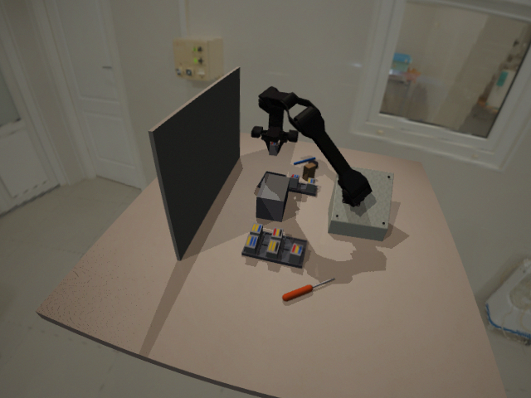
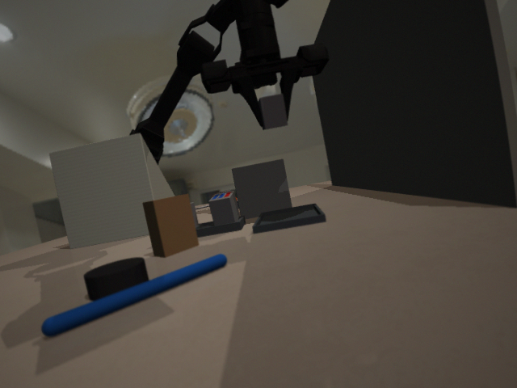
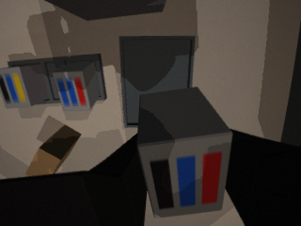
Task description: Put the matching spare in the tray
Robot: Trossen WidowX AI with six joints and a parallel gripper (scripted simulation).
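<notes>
My gripper tip is 14 cm above the dark shallow tray. Also, from my gripper tip: mounted unit: 5 cm behind, 18 cm to the left, 10 cm below; then brown box: 16 cm behind, 8 cm to the right, 11 cm below; then grey spare block: 3 cm above.
</notes>
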